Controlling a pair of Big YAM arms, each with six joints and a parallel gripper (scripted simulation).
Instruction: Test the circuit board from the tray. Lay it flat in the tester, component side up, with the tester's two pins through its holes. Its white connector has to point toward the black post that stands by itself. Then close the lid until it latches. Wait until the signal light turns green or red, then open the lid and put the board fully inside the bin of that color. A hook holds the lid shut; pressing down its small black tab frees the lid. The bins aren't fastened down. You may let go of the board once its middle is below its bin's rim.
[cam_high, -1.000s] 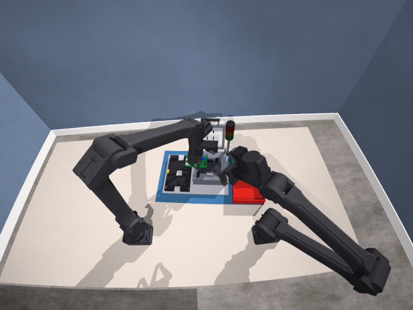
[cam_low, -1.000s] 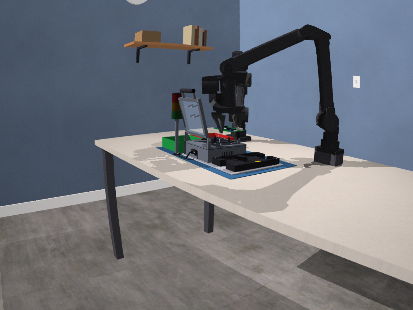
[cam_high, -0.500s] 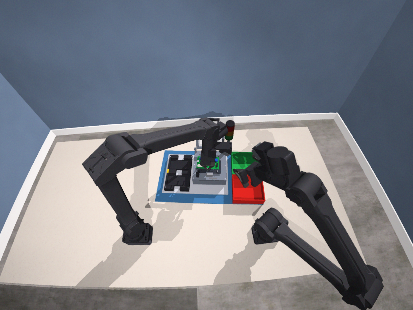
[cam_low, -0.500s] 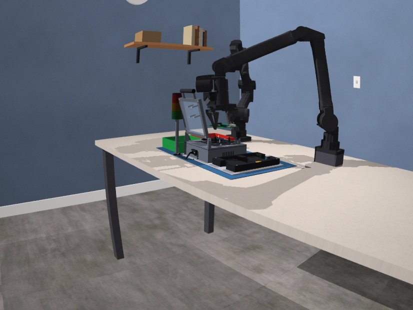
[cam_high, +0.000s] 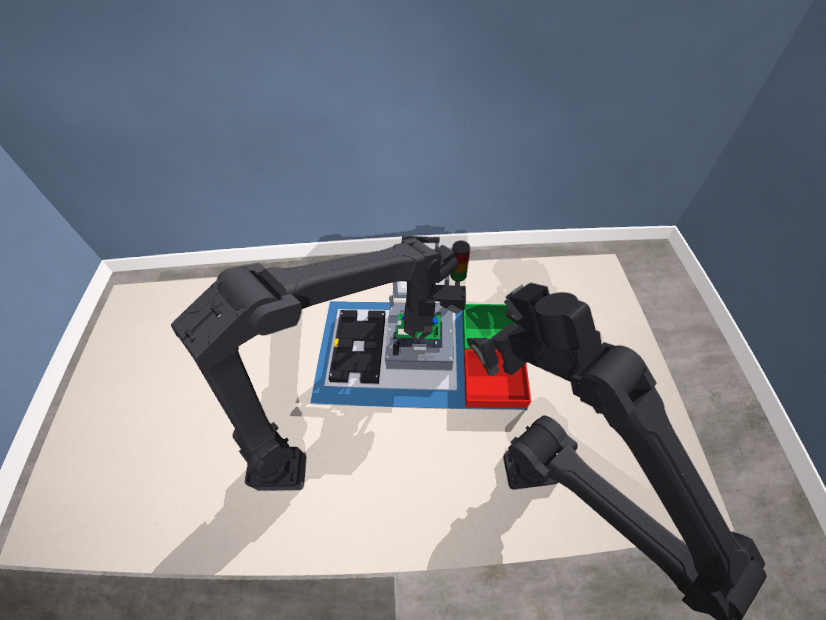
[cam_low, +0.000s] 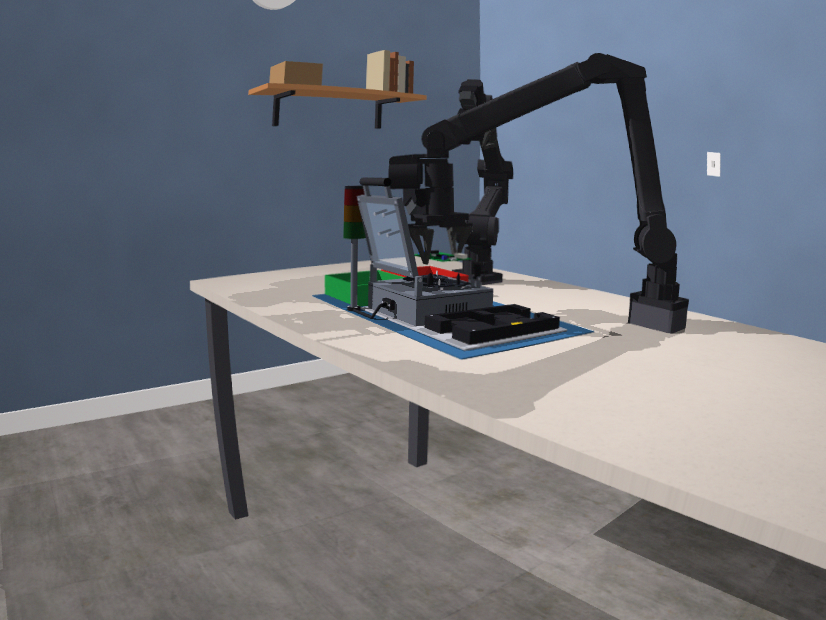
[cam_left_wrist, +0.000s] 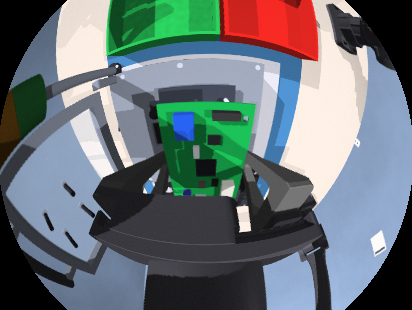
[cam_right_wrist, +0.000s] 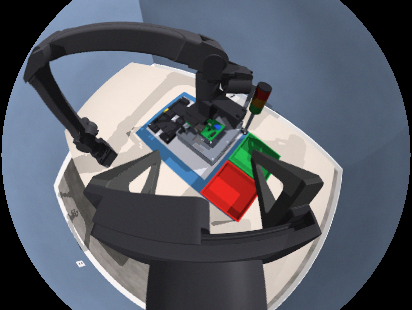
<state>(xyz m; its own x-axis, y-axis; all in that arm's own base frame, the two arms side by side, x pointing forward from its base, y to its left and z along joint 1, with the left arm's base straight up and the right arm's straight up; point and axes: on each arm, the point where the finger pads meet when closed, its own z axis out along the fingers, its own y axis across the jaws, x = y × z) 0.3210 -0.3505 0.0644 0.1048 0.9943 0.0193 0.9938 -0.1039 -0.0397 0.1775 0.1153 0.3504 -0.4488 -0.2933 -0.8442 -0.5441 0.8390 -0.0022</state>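
Observation:
Now: left hand 130 mm short of the clear lid, 10 mm to the left of it and 70 mm below it. Round my left hand: red bin 110 mm behind, 200 mm to the right, 100 mm below; then green bin 40 mm ahead, 200 mm to the right, 100 mm below; then green circuit board 10 mm above.

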